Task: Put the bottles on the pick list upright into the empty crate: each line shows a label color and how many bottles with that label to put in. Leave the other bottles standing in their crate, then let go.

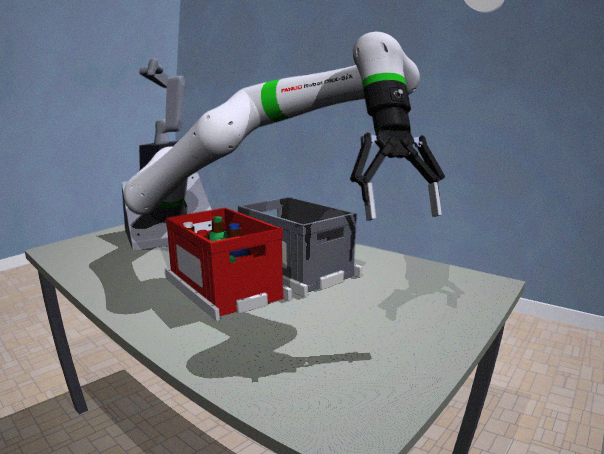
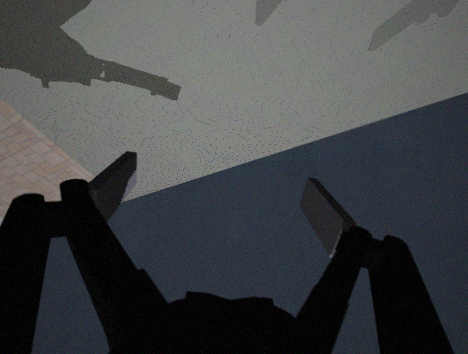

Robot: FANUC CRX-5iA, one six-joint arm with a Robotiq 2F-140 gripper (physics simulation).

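Places are measured from the arm's base along level axes (x up, y ahead, z left), in metres.
Where they show: gripper, fingertip midpoint: (image 1: 405, 217) (image 2: 223, 180); arm's base, link origin: (image 1: 167, 209).
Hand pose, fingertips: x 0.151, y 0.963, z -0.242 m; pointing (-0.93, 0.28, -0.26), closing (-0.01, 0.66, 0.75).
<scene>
Things, the pixels of their top centre, and the offset from my fingertips. "*": a spot on its surface instead. Level surfaces: height alone.
- red crate, top centre: (image 1: 218, 222) dx -0.077, dy -0.469, dz -0.006 m
- bottle with a green cap, top centre: (image 1: 217, 217) dx -0.089, dy -0.541, dz +0.065 m
- bottle with a blue cap, surface spot: (image 1: 234, 229) * dx -0.098, dy -0.447, dz +0.027 m
- bottle with a white cap, top centre: (image 1: 187, 223) dx -0.089, dy -0.569, dz -0.020 m
- grey crate, top centre: (image 1: 295, 209) dx -0.077, dy -0.391, dz +0.212 m
- table, surface height: dx -0.252 m
A red crate (image 1: 249, 280) stands on the table and holds several upright bottles. A bottle with a green cap (image 1: 217, 224), a bottle with a blue cap (image 1: 234, 229) and a bottle with a white cap (image 1: 188, 226) show above or inside its rim; its walls hide most of their labels. A grey crate (image 1: 330, 257) stands beside it, farther back; no bottle shows in the part of its inside that can be seen, and its floor is hidden. My gripper (image 1: 403, 201) (image 2: 223, 180) is open and empty, pointing down, high to the right of the grey crate. The pick list does not show.
Low white blocks (image 1: 252, 302) stand on the table (image 1: 400, 345) around the feet of both crates. The two crates stand close together. The arm reaches over from the robot base behind them. Shadows of the arm and gripper lie on the table top. A blue wall (image 1: 525, 175) (image 2: 240, 240) rises behind.
</scene>
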